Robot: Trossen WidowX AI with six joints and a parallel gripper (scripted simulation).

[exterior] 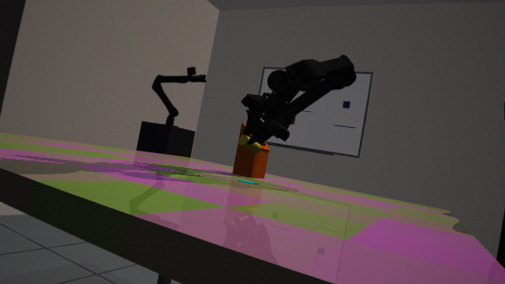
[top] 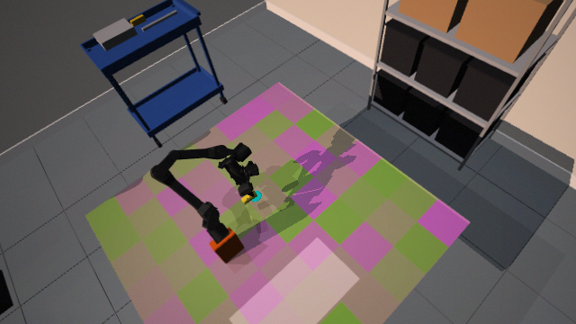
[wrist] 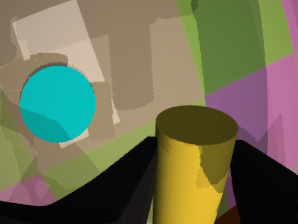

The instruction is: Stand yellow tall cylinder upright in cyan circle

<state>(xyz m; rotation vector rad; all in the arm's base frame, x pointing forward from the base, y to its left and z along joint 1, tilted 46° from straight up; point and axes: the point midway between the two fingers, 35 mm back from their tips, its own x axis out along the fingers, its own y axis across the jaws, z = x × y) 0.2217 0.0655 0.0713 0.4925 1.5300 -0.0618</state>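
My gripper tip is 20 mm short of the cyan circle, 40 mm to the right of it and 110 mm above it. Round my gripper tip: yellow cylinder (20 mm behind, 10 mm below).
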